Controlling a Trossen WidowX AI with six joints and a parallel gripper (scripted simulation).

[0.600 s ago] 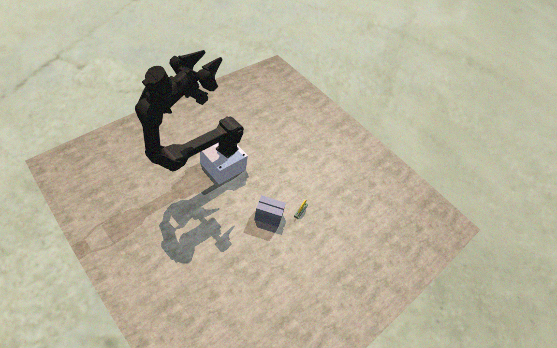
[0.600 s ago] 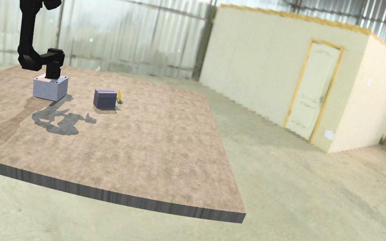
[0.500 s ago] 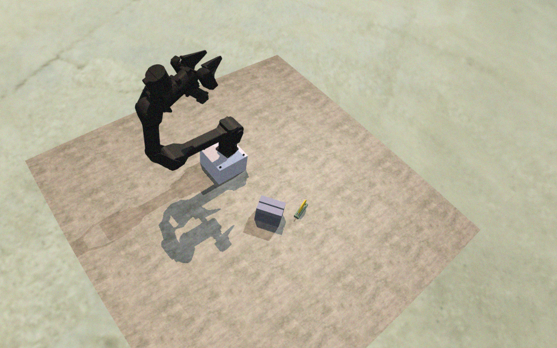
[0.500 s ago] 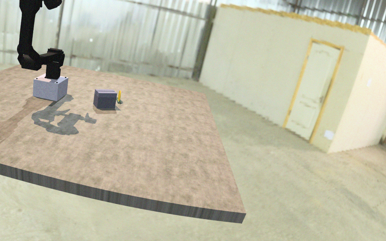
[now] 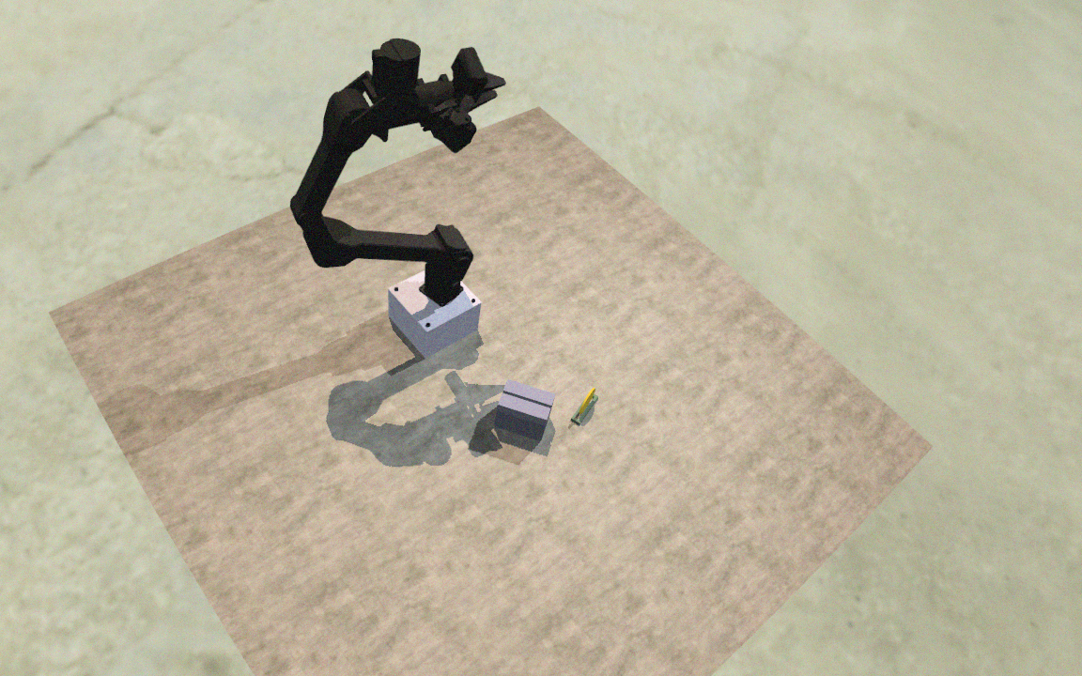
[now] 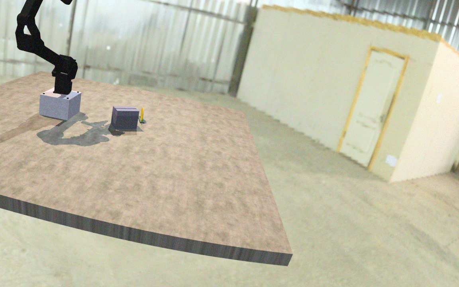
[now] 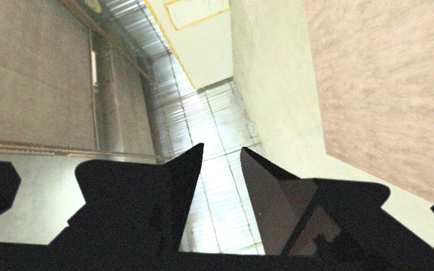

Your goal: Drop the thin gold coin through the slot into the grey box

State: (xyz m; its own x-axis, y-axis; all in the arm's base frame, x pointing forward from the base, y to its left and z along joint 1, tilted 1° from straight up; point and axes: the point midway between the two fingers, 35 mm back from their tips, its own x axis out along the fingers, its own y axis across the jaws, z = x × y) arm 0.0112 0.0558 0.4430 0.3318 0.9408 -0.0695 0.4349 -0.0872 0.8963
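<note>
Right now the gold coin is 33 cm ahead of my gripper tip, 6 cm to the right of it and 50 cm below it.
</note>
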